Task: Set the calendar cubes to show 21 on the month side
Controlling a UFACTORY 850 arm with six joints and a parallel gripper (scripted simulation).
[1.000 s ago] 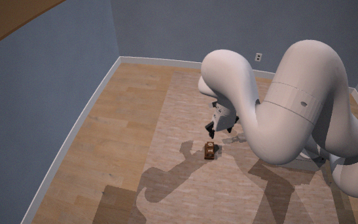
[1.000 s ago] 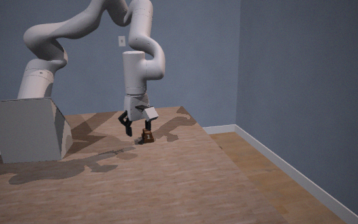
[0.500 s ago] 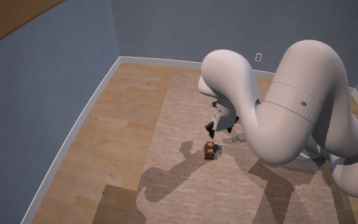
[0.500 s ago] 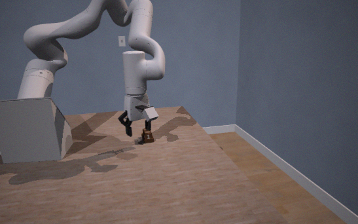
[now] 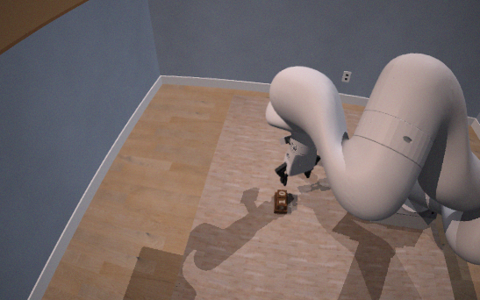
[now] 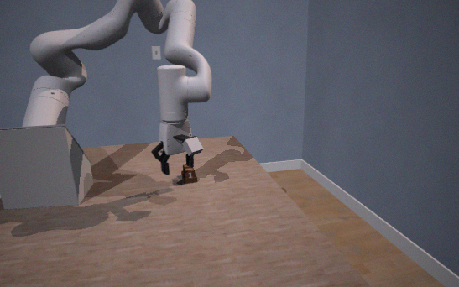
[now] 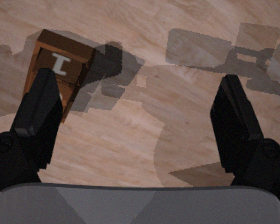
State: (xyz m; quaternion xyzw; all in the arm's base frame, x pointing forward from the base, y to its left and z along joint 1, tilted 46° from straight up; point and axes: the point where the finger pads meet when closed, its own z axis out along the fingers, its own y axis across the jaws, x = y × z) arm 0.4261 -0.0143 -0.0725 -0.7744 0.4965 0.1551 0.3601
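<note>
Now: hand 5 cm to the right of the brown wooden date cube, 5 cm above it and 4 cm short of it. From my hand the other things lie so: brown tray (7 cm to the left, 6 cm below, 4 cm ahead).
</note>
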